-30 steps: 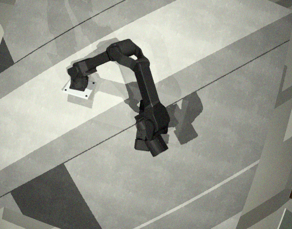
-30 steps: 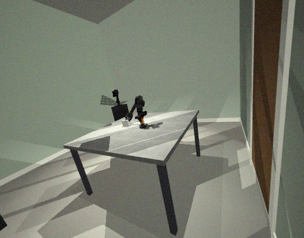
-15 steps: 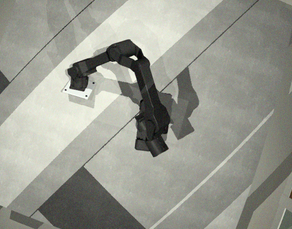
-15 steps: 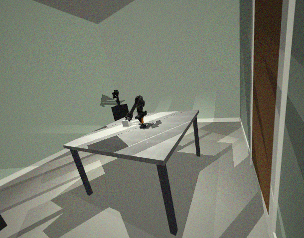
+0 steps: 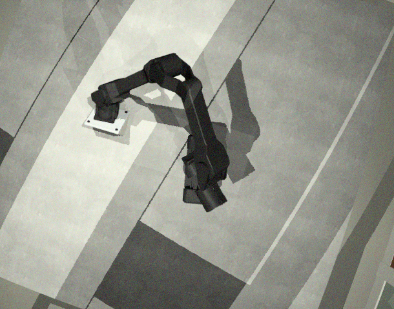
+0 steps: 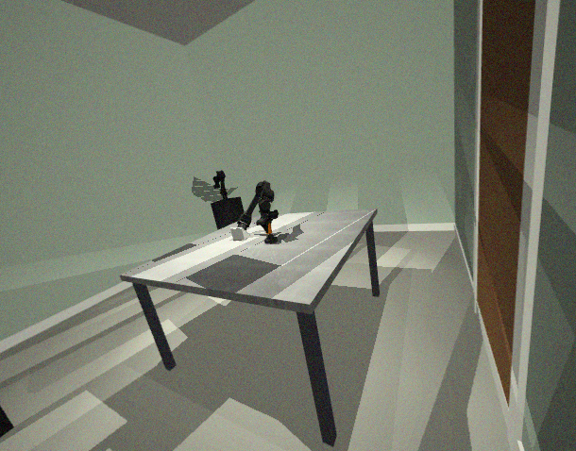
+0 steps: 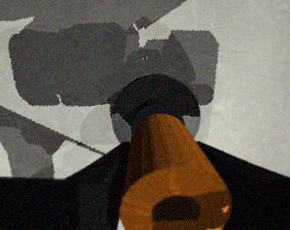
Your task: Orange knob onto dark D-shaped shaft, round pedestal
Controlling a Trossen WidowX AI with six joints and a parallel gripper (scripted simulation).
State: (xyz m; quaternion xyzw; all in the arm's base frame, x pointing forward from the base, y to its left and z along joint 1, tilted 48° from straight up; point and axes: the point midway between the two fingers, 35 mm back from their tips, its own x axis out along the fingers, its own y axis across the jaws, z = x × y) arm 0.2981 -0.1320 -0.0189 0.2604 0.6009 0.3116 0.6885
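My gripper tip is now 2 cm below the orange knob. From my gripper tip the other things lie so: dark pedestal: 4 cm below.
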